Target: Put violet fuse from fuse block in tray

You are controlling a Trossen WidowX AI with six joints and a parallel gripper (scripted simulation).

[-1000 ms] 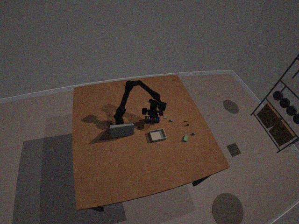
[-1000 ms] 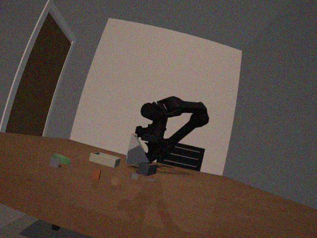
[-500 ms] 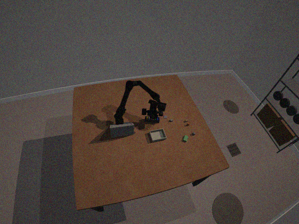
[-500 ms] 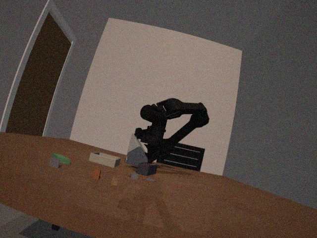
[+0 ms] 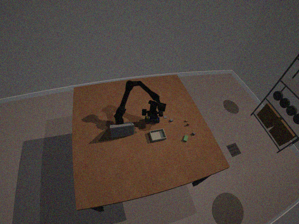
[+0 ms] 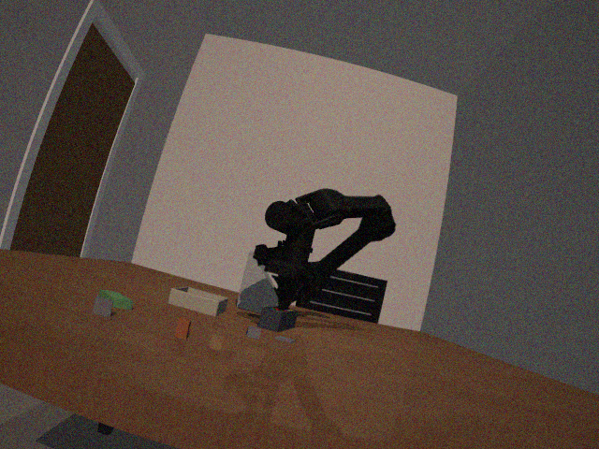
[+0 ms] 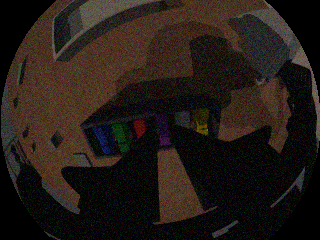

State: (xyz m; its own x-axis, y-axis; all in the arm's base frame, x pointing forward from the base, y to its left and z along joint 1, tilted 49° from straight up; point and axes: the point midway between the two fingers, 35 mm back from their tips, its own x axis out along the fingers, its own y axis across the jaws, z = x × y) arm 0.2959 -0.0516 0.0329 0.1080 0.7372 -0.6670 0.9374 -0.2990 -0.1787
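Right now the violet fuse is 10 mm below my gripper tip. From my gripper tip the other things lie so: pale tray: 180 mm to the right, 30 mm below.
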